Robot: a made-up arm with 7 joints. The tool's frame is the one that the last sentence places.
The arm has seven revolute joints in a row. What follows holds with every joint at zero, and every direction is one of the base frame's.
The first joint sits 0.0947 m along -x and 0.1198 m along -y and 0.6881 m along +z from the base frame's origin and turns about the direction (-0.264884, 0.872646, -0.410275).
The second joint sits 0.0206 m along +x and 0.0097 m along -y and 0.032 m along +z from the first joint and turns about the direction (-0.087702, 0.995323, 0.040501).
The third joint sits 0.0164 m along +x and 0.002 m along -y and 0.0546 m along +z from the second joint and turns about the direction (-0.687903, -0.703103, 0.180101).
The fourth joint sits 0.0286 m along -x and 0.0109 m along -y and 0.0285 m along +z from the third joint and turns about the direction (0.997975, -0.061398, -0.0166).
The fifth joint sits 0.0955 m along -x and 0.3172 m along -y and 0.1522 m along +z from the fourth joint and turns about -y.
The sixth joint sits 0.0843 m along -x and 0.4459 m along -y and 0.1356 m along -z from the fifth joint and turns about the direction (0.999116, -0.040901, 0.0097).
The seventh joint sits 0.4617 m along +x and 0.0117 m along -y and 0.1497 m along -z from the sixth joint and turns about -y.
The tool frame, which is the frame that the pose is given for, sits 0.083 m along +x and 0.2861 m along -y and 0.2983 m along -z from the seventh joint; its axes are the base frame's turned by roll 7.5, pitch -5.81 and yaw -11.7 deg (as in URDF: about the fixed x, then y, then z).
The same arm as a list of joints. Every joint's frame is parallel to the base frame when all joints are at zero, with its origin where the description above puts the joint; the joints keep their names.
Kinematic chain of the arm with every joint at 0, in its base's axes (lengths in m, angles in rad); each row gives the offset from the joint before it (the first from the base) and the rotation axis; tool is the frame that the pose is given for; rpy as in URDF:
joint 1: xyz -0.0947 -0.1198 0.6881 axis -0.264907 0.872622 -0.41031
joint 2: xyz 0.0206 -0.0097 0.032 axis -0.087702 0.995323 0.040501
joint 3: xyz 0.0164 -0.002 0.0546 axis -0.687903 -0.703103 0.180101
joint 4: xyz -0.0286 -0.0109 0.0285 axis 0.997975 -0.061398 -0.0166
joint 5: xyz -0.0955 -0.3172 0.1522 axis -y
joint 6: xyz -0.0843 -0.4459 -0.1356 axis 0.999116 -0.040901 0.0097
joint 7: xyz 0.4617 -0.0117 -0.1497 axis -y
tool: xyz 0.083 -0.2861 -0.2983 rpy 0.1309 -0.1014 -0.2042

